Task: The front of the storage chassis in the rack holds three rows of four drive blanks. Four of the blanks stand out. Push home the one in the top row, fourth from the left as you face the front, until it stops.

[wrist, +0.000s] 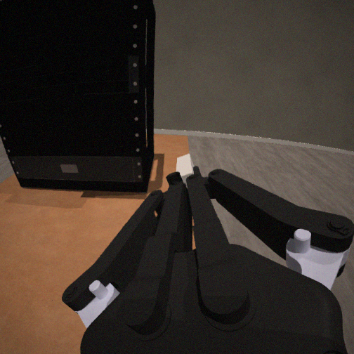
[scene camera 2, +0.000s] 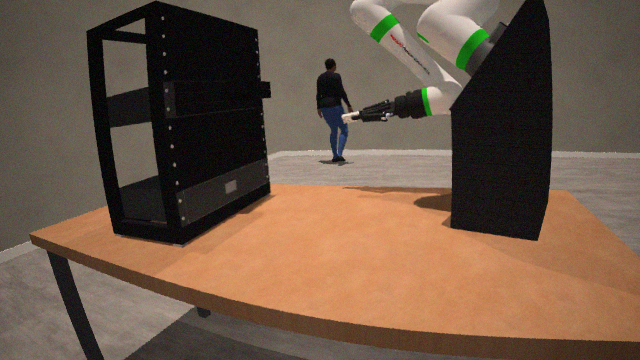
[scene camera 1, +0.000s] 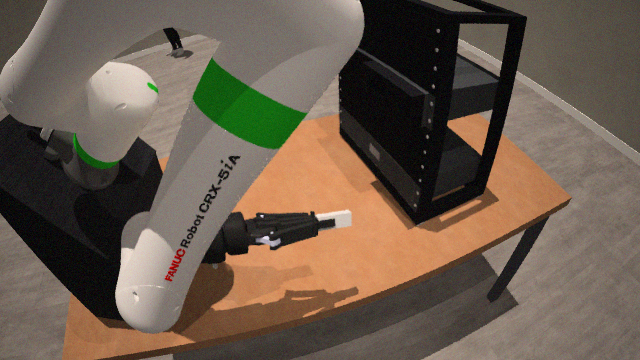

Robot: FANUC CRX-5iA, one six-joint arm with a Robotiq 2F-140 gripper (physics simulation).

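Pixels of known places: gripper, fingertip midpoint: point(scene camera 2: 343, 119) point(scene camera 1: 349, 217); arm's base, link origin: point(scene camera 2: 496, 68) point(scene camera 1: 89, 160).
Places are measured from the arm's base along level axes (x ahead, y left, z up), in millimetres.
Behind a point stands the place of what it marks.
The storage chassis point(scene camera 1: 427, 114) {x 766, y -18, z -41 mm} point(scene camera 2: 215, 97) {x 712, y 253, z -33 mm} point(wrist: 132, 75) sits at mid-height in the black rack point(scene camera 1: 504, 85) {x 1022, y -6, z 16 mm} point(scene camera 2: 162, 150) {x 712, y 455, z -147 mm} point(wrist: 143, 112). Its front is almost black, and I cannot make out single drive blanks or how far any stands out. In scene camera 2 a small dark block point(scene camera 2: 266, 90) {x 712, y 9, z -20 mm} juts past the rack's far front edge. My gripper point(scene camera 1: 340, 220) {x 526, y -174, z -140 mm} point(scene camera 2: 350, 117) {x 526, y -174, z -140 mm} point(wrist: 186, 165) is shut and empty, its pale fingertips together. It hangs above the table, in front of the rack and apart from it. In the wrist view the fingertips show to the right of the rack.
A dark grey panel with a pale label point(scene camera 1: 374, 151) {x 734, y 203, z -296 mm} point(scene camera 2: 230, 186) {x 733, y 206, z -296 mm} point(wrist: 69, 168) fills the rack's bottom. The rack stands on the wooden table point(scene camera 1: 310, 175) {x 544, y 261, z -391 mm} point(scene camera 2: 350, 260) {x 294, y 363, z -391 mm} point(wrist: 45, 235). The arm's black pedestal point(scene camera 2: 500, 160) {x 2, y 168, z -215 mm} stands opposite. A person point(scene camera 2: 331, 107) stands on the floor beyond.
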